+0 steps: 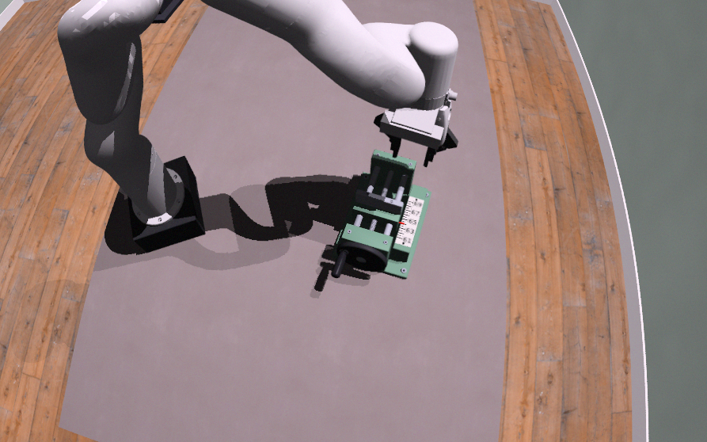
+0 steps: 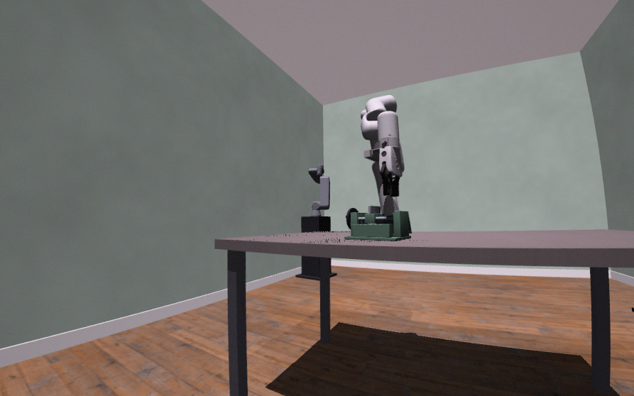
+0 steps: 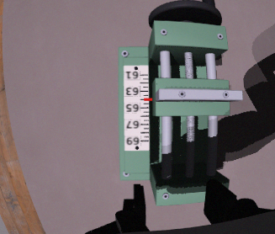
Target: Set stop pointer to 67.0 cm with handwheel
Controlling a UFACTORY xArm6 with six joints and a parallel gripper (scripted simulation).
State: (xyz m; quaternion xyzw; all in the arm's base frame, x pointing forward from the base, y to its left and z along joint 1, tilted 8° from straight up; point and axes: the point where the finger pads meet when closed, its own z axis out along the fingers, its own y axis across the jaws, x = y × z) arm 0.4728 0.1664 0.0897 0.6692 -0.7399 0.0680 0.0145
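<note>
Right now the black handwheel is 80 mm behind my hand, 190 mm to the right of it and 90 mm below it. Round my hand: stop block 30 mm behind, 80 mm to the right, 80 mm below.
</note>
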